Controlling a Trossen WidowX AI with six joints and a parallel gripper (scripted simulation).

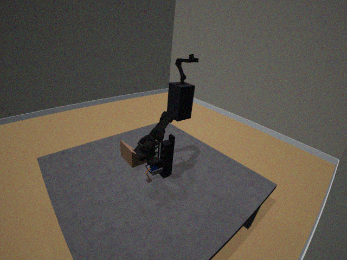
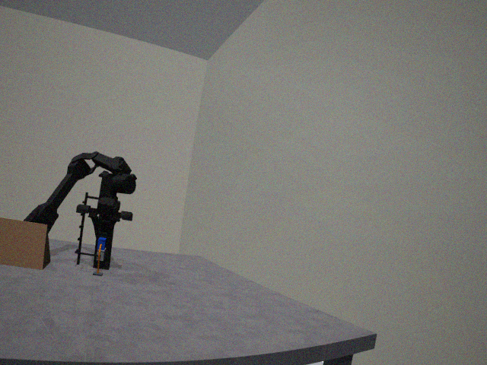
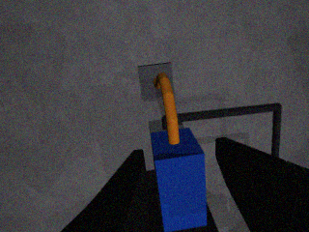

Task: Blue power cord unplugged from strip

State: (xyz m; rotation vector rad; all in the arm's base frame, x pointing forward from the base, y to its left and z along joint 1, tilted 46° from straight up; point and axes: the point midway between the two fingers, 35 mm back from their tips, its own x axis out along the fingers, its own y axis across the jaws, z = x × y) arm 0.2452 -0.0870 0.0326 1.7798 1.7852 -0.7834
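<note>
My gripper tip is 5 cm to the right of the blue plug and 1 cm above it.
</note>
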